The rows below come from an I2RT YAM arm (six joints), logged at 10 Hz.
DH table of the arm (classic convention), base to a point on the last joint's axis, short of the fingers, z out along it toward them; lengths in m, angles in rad. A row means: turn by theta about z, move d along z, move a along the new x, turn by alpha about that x. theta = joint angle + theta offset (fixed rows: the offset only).
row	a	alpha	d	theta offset
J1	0.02	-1.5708	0.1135	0
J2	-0.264	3.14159	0	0
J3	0.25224	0	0	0.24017
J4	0.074	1.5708	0	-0.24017
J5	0	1.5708	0	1.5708
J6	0	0	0.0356	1.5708
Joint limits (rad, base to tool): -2.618..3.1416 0..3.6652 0..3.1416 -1.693..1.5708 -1.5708..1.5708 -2.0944..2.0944
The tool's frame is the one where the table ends.
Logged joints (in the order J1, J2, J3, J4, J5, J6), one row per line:
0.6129, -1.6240, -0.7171, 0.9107, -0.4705, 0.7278
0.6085, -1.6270, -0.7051, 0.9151, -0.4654, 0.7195
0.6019, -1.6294, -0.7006, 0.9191, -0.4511, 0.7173
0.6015, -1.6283, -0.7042, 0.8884, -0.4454, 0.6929
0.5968, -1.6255, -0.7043, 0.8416, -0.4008, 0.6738
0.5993, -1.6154, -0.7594, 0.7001, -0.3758, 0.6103
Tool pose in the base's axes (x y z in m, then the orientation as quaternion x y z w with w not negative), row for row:
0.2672, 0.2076, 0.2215, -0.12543, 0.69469, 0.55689, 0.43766
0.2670, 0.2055, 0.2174, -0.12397, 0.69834, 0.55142, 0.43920
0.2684, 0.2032, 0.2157, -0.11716, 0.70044, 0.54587, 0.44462
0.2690, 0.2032, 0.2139, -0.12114, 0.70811, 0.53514, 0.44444
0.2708, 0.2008, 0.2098, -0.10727, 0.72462, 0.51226, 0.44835
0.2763, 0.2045, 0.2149, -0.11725, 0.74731, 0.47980, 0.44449
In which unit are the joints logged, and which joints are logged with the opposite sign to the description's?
The joints are logged in radians. Opposite sign: J2, J3.
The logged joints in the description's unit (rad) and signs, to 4 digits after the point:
0.6129, 1.6240, 0.7171, 0.9107, -0.4705, 0.7278
0.6085, 1.6270, 0.7051, 0.9151, -0.4654, 0.7195
0.6019, 1.6294, 0.7006, 0.9191, -0.4511, 0.7173
0.6015, 1.6283, 0.7042, 0.8884, -0.4454, 0.6929
0.5968, 1.6255, 0.7043, 0.8416, -0.4008, 0.6738
0.5993, 1.6154, 0.7594, 0.7001, -0.3758, 0.6103

